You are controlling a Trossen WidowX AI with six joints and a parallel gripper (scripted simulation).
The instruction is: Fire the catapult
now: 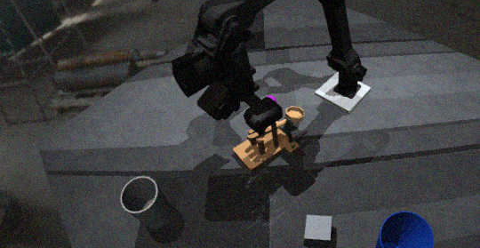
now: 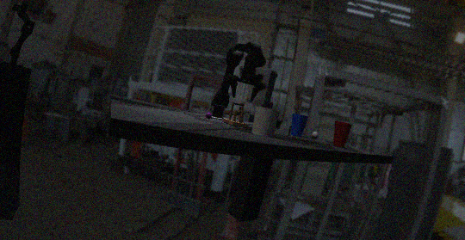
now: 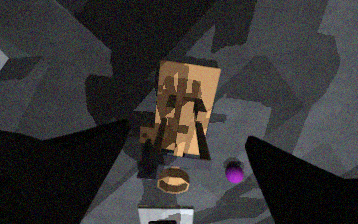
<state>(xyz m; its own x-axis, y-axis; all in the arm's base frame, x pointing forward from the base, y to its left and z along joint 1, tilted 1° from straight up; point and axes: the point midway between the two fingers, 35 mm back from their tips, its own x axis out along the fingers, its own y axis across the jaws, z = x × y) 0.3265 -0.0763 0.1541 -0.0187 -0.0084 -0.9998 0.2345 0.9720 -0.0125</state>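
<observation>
The purple ball lies 15 cm behind my gripper tip, 7 cm to the right of it and 11 cm below it. Also, from my gripper tip: white mug (27 cm ahead, 8 cm to the right, 10 cm below); then wooden catapult (6 cm behind, 4 cm to the left, 7 cm below); then grey block (8 cm ahead, 24 cm to the left, 10 cm below).
</observation>
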